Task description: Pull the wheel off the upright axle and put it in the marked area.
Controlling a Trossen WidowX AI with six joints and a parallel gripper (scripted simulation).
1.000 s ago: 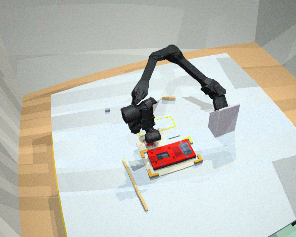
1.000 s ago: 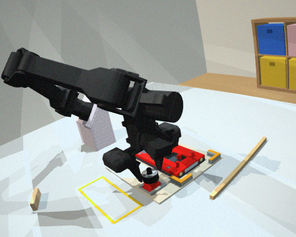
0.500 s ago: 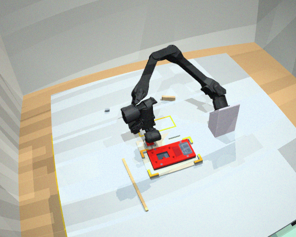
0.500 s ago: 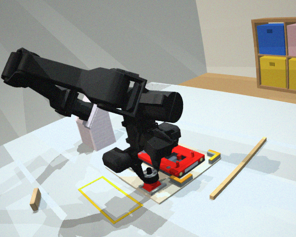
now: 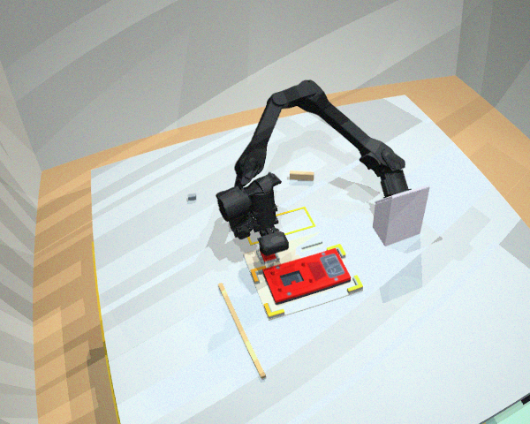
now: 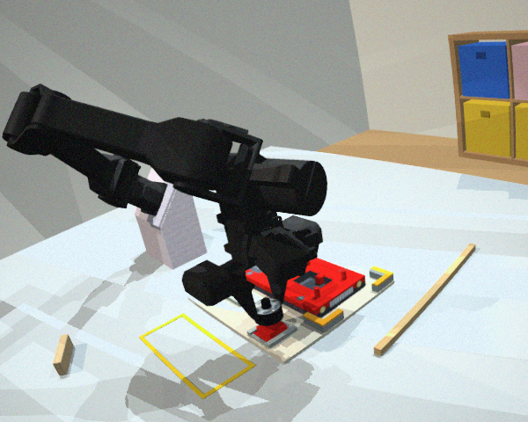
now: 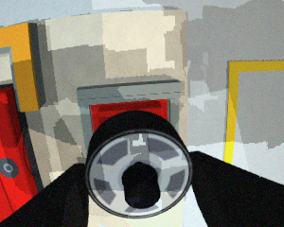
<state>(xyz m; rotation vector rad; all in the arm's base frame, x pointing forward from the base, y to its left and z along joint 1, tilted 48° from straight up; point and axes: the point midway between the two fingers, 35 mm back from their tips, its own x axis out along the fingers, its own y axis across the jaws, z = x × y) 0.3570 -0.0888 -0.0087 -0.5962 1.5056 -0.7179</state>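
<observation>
Right now my gripper tip is right at the black wheel. From my gripper tip the other things lie so: black axle (10 mm below); then long wooden strip (150 mm ahead, 190 mm to the left, 40 mm below); then small wooden block (210 mm behind, 250 mm to the right, 30 mm below).
</observation>
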